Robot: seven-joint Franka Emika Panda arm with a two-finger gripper.
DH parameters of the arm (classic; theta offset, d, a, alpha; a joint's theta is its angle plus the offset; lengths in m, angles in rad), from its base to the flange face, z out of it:
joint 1: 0 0.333 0 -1.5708
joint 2: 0 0 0 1.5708
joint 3: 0 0.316 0.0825 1.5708
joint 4: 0 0 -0.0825 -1.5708
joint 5: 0 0.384 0 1.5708
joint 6: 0 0 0.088 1.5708
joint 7: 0 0.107 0 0
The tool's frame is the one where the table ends.
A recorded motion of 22 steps. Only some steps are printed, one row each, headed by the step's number.
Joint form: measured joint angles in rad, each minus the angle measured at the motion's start. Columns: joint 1, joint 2, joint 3, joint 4, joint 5, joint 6, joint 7.
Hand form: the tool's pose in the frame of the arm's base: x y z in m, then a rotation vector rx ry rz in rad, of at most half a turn. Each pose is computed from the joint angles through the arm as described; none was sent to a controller.
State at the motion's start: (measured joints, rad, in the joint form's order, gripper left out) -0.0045 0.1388 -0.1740 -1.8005 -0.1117 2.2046 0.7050
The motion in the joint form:
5: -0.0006 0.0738 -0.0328 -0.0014 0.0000 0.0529 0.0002
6: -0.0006 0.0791 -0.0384 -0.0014 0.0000 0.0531 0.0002
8: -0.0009 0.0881 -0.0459 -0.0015 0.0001 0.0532 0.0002
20: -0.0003 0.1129 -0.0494 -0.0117 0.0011 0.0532 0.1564
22: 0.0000 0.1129 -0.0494 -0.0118 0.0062 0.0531 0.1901
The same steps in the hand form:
5: 0.6270 -0.1296 0.4544 2.7718 -1.2495 0.4166
6: 0.6269 -0.1329 0.4513 2.7661 -1.2550 0.4095
8: 0.6269 -0.1375 0.4458 2.7579 -1.2623 0.3968
20: 0.6272 -0.1390 0.4254 2.6593 -1.4798 0.3583
22: 0.6272 -0.1387 0.4253 2.6389 -1.5317 0.3588

